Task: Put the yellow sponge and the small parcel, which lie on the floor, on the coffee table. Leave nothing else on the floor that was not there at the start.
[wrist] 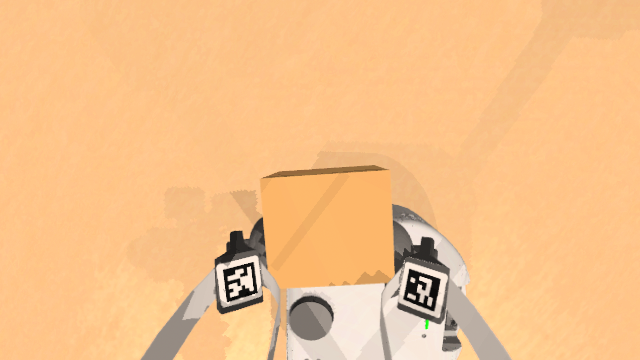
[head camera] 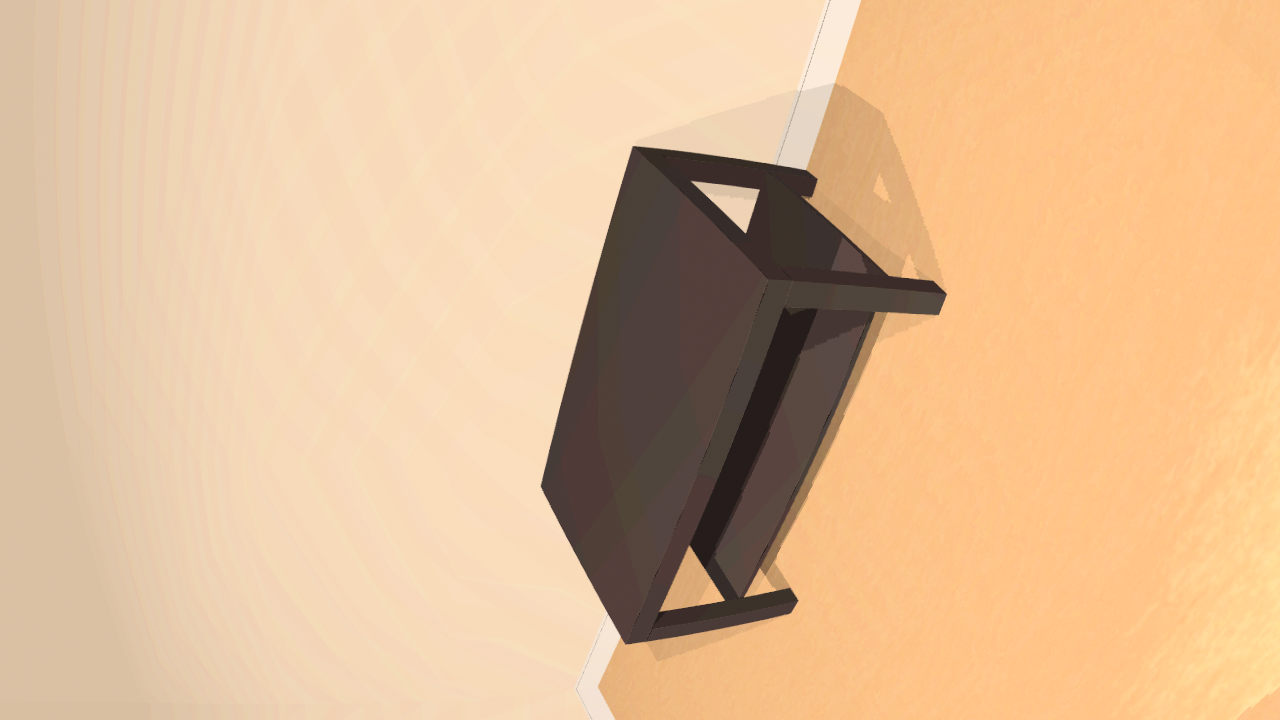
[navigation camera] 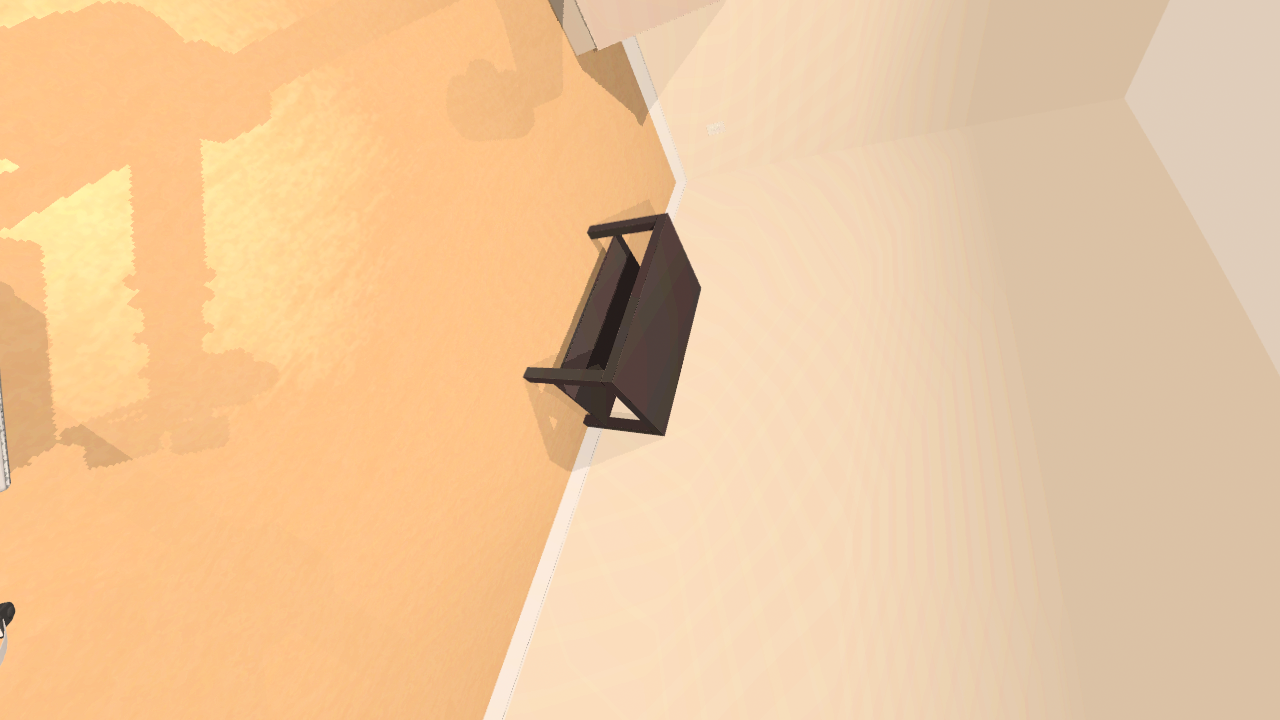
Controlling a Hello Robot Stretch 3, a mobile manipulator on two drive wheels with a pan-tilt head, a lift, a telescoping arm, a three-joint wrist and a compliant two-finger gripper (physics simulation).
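Frame: origin at the robot's base, x ahead, y left, z up, level; millimetres.
Where they show: gripper, fingertip midpoint: (wrist: 331, 241).
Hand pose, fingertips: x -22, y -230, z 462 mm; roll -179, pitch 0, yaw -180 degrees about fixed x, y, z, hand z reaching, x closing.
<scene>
After its pixels a point has its place.
My gripper (wrist: 331, 241) {z 462, x -22, y -230 mm} is shut on the small parcel (wrist: 327, 215) {z 505, x -19, y -255 mm}, a plain tan-orange box, in the wrist view. The fingers press on its left and right sides, and it is held above the floor, over the edge of my white base. The yellow sponge does not show in the views. A dark brown table (head camera: 662, 358) {z 450, x 1599, y 20 mm} (navigation camera: 660, 313) {z 451, x 1673, y 168 mm} with a lower shelf stands by the wall in the head and navigation views. Its visible top bears no object. I cannot tell whether it is the coffee table.
My white base (wrist: 350, 325) {z 159, x -62, y 14 mm} lies below the parcel in the wrist view. A pale cabinet-like piece (navigation camera: 640, 13) {z 411, x 1568, y 1451 mm} stands at the top of the navigation view, near the room corner. The wall (head camera: 313, 358) {z 1072, x 2041, y 21 mm} (navigation camera: 805, 447) {z 1069, x 1750, y -393 mm} runs behind the dark table, with a white baseboard (navigation camera: 546, 573) {z 59, x 1318, y -986 mm}.
</scene>
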